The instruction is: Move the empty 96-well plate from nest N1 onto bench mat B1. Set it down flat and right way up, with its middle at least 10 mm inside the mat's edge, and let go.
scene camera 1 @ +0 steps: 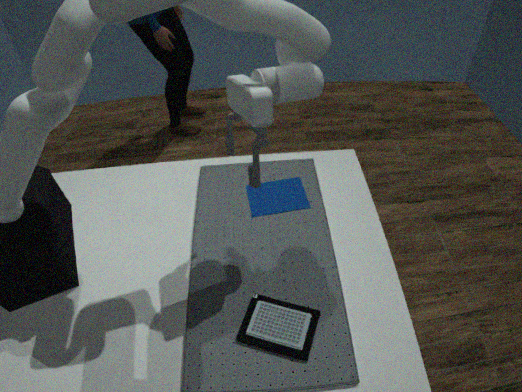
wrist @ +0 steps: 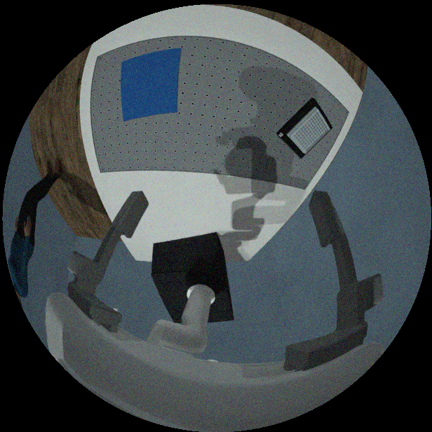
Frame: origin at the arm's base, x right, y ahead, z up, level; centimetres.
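Where they show: end effector, tool point: [scene camera 1: 240, 159].
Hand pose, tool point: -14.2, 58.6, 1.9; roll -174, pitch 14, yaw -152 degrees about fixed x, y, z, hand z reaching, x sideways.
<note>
After its pixels a point has its place, as x, y, z.
The white 96-well plate [scene camera 1: 279, 324] @[11.6, 68.1, -22.7] [wrist: 309, 131] sits in the black nest [scene camera 1: 272, 346] @[16.4, 66.9, -23.8] [wrist: 299, 116], near the front end of the board in the scene view and at upper right in the wrist view. The blue bench mat [scene camera 1: 280, 199] @[-27.1, 66.2, -24.8] [wrist: 151, 85] lies flat at the far end of the board, with no plate on it. My gripper [scene camera 1: 242, 168] @[-14.2, 58.6, 1.9] [wrist: 229, 196] is open and empty, its fingers wide apart. It hangs above the far end of the work area, well away from the plate. In the scene view one finger overlaps the mat's far left corner.
The grey perforated board [scene camera 1: 220, 225] @[-16.7, 50.0, -24.9] [wrist: 210, 100] lies on the white table [scene camera 1: 130, 210] @[-21.5, 19.9, -26.2] [wrist: 170, 205]. A black block [scene camera 1: 35, 240] @[4.5, 10.4, -7.1] [wrist: 185, 255] stands at the arm's base. A person [scene camera 1: 177, 60] [wrist: 22, 250] stands beyond the table. Arm shadows fall across board and table.
</note>
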